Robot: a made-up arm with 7 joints. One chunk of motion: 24 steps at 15 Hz.
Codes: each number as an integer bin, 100 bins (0 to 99) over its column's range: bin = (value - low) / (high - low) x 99, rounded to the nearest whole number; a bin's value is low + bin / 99 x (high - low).
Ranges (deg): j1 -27..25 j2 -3..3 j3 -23..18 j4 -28..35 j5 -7..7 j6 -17..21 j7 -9..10
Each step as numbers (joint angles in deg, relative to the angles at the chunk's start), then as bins.
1 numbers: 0.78 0.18 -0.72 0.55 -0.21 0.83 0.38
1 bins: 53 52 54 45 48 46 49
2 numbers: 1.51 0.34 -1.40 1.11 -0.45 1.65 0.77
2 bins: 54 55 52 46 46 49 51
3 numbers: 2.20 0.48 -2.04 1.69 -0.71 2.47 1.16
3 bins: 56 57 51 47 44 51 53
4 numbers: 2.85 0.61 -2.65 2.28 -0.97 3.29 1.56
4 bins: 57 60 49 48 43 53 55
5 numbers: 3.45 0.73 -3.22 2.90 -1.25 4.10 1.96
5 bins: 58 62 48 49 41 55 57
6 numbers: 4.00 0.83 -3.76 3.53 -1.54 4.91 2.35
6 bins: 59 63 46 50 39 57 59
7 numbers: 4.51 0.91 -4.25 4.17 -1.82 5.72 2.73
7 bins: 60 65 45 51 37 59 61
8 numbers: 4.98 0.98 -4.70 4.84 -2.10 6.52 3.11
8 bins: 61 66 44 52 35 61 63
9 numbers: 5.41 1.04 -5.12 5.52 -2.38 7.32 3.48
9 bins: 62 67 43 53 33 63 65
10 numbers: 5.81 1.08 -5.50 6.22 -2.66 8.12 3.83
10 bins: 62 67 42 54 31 65 67
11 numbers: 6.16 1.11 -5.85 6.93 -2.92 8.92 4.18
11 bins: 63 68 41 55 29 68 69
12 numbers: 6.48 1.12 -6.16 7.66 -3.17 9.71 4.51
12 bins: 64 68 41 56 27 70 70
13 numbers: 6.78 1.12 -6.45 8.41 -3.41 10.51 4.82
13 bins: 64 68 40 57 25 72 72
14 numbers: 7.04 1.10 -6.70 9.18 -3.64 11.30 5.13
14 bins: 65 68 39 58 24 74 74
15 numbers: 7.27 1.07 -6.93 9.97 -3.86 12.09 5.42
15 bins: 65 67 39 60 22 76 75
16 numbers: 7.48 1.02 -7.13 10.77 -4.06 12.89 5.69
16 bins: 66 66 38 61 21 78 77
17 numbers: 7.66 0.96 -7.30 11.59 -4.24 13.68 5.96
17 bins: 66 65 38 62 20 80 78
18 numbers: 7.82 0.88 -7.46 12.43 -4.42 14.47 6.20
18 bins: 66 64 38 64 18 82 79
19 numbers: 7.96 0.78 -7.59 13.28 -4.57 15.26 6.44
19 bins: 67 62 37 65 17 84 80
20 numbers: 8.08 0.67 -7.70 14.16 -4.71 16.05 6.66
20 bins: 67 61 37 66 16 86 82
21 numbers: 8.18 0.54 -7.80 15.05 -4.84 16.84 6.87
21 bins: 67 58 37 68 15 88 83
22 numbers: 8.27 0.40 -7.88 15.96 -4.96 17.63 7.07
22 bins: 67 56 37 69 14 90 84
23 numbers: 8.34 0.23 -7.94 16.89 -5.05 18.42 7.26
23 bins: 67 53 36 71 14 92 85
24 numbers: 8.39 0.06 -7.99 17.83 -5.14 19.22 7.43
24 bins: 67 50 36 72 13 94 86
